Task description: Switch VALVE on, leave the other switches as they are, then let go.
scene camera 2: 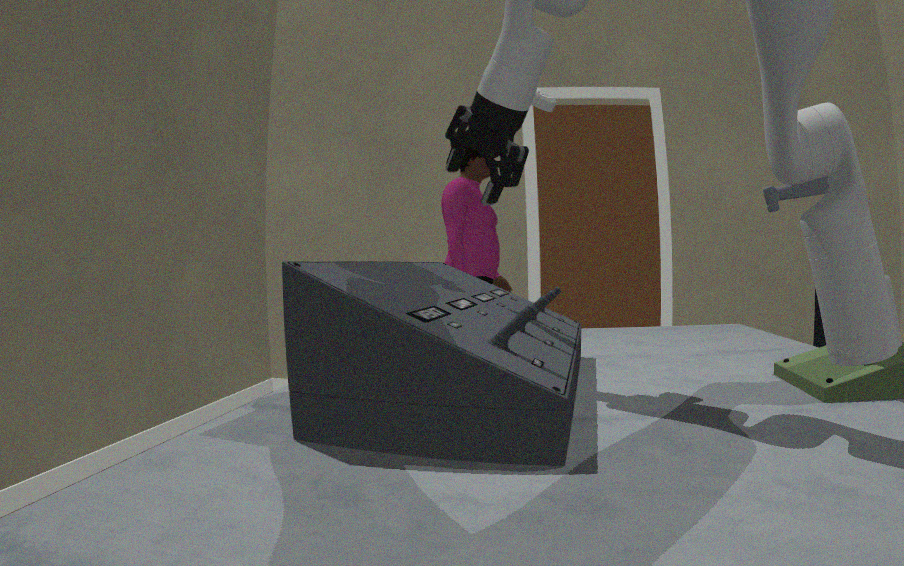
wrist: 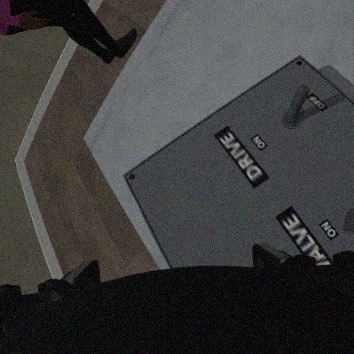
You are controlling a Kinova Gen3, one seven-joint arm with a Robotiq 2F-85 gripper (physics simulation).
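Places are measured from the arm's base along level axes (x right, y ahead, z up), in millimetres.
Where they show: gripper, fingertip midpoint: (scene camera 2: pixel 468 186); arm's base at its link origin: (scene camera 2: pixel 862 354).
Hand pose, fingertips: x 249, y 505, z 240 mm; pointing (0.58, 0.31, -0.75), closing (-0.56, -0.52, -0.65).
Things, the pixels of their centre, and the offset from my fingertips. "pt": a spot on its surface instead. Level surfaces: height alone.
- grey sloped console at the middle of its body: (wrist: pixel 346 284) (scene camera 2: pixel 471 344) dx -82, dy +6, dz -220 mm
- VALVE label at the middle of its body: (wrist: pixel 307 244) (scene camera 2: pixel 484 297) dx -27, dy -17, dz -162 mm
- plate at a spot on its surface: (wrist: pixel 328 229) pt dx -34, dy -39, dz -173 mm
- DRIVE lever at the middle of its body: (wrist: pixel 296 103) dx +62, dy -132, dz -172 mm
- DRIVE label at the middle of its body: (wrist: pixel 239 154) (scene camera 2: pixel 499 292) dx +87, dy -53, dz -162 mm
- table at its surface level: dz -282 mm
The grey sloped console (scene camera 2: pixel 400 373) (wrist: pixel 190 215) stands on the table. In the wrist view, the VALVE label (wrist: pixel 302 235) is partly hidden by the gripper's dark body, with its ON plate (wrist: pixel 328 229) beside it. A dark part at the right edge may belong to the VALVE lever; its position cannot be told. The DRIVE lever (wrist: pixel 296 106) leans away from its ON plate, toward OFF. In the scene view the levers (scene camera 2: pixel 527 316) overlap, and I cannot tell which is VALVE's. My gripper (scene camera 2: pixel 473 177) (wrist: pixel 176 270) is open and empty, high above the console, touching nothing.
The DRIVE label (wrist: pixel 241 157) is on the console near one edge. A person in a pink top (scene camera 2: pixel 469 226) stands behind the console. The arm's green base (scene camera 2: pixel 810 380) is on the table (scene camera 2: pixel 720 520) at the right. A brown door (scene camera 2: pixel 593 213) is in the back wall.
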